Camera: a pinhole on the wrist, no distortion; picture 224 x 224 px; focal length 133.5 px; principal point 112.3 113.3 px. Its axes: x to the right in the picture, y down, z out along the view. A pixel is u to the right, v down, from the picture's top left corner.
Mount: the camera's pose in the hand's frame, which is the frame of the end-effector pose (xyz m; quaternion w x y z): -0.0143 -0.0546 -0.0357 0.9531 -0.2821 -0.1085 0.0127
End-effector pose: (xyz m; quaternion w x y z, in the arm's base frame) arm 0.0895 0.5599 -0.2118 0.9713 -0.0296 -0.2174 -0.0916
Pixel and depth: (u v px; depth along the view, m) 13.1 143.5 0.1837
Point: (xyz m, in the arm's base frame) -0.0894 0.6625 -0.2338
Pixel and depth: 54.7 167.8 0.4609
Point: -0.1968 0.9558 -0.1657
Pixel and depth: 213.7 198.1 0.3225
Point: 0.2248 0.8544 0.0027
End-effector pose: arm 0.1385 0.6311 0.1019 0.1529 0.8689 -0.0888 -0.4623
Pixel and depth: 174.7 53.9 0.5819
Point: -0.3238 0.4216 -0.3007
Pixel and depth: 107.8 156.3 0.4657
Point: -0.1510 0.3205 0.1719
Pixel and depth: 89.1 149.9 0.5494
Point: -0.2482 0.3032 0.2322
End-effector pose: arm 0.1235 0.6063 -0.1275 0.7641 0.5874 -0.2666 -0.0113
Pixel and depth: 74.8 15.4 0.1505
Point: 0.0073 0.4913 -0.2041
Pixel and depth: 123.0 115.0 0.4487
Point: -0.1390 0.3922 0.0739
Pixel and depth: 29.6 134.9 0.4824
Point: -0.4050 0.5872 -0.0245
